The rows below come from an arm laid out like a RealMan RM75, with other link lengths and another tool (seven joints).
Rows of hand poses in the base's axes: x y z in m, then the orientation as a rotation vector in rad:
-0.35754, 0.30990, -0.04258, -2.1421, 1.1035, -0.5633
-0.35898, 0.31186, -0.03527, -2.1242, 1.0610, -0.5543
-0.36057, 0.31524, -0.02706, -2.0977, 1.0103, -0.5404
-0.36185, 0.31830, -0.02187, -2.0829, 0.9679, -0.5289
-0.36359, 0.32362, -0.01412, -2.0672, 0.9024, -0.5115
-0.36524, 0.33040, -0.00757, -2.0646, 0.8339, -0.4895
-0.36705, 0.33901, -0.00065, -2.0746, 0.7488, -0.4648
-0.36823, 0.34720, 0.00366, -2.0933, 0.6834, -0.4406
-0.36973, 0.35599, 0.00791, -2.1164, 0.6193, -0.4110
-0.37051, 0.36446, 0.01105, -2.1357, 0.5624, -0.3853
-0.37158, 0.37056, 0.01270, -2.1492, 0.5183, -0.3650
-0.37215, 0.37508, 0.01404, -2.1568, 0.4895, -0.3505
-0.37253, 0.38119, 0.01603, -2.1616, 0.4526, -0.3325
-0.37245, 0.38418, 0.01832, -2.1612, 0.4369, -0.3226
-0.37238, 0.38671, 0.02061, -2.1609, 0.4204, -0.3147
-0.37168, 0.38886, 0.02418, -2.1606, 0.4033, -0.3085
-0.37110, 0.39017, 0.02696, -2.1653, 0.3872, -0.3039
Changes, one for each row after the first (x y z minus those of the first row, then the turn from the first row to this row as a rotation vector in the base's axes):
-0.00144, 0.00196, 0.00731, 0.0239, -0.0201, 0.0294
-0.00303, 0.00534, 0.01552, 0.0577, -0.0447, 0.0649
-0.00431, 0.00840, 0.02071, 0.0794, -0.0618, 0.0962
-0.00605, 0.01372, 0.02846, 0.1062, -0.0848, 0.1461
-0.00770, 0.02050, 0.03501, 0.1235, -0.0998, 0.2023
-0.00951, 0.02911, 0.04193, 0.1308, -0.1130, 0.2737
-0.01069, 0.03730, 0.04624, 0.1282, -0.1139, 0.3318
-0.01219, 0.04609, 0.05049, 0.1228, -0.1084, 0.3911
-0.01297, 0.05456, 0.05363, 0.1175, -0.1036, 0.4432
-0.01404, 0.06066, 0.05528, 0.1141, -0.1001, 0.4835
-0.01461, 0.06518, 0.05662, 0.1130, -0.0973, 0.5100
-0.01499, 0.07129, 0.05861, 0.1153, -0.0964, 0.5433
-0.01491, 0.07428, 0.06090, 0.1192, -0.0958, 0.5581
-0.01484, 0.07681, 0.06319, 0.1220, -0.0965, 0.5728
-0.01414, 0.07896, 0.06676, 0.1240, -0.0985, 0.5874
-0.01356, 0.08027, 0.06954, 0.1209, -0.0986, 0.6011

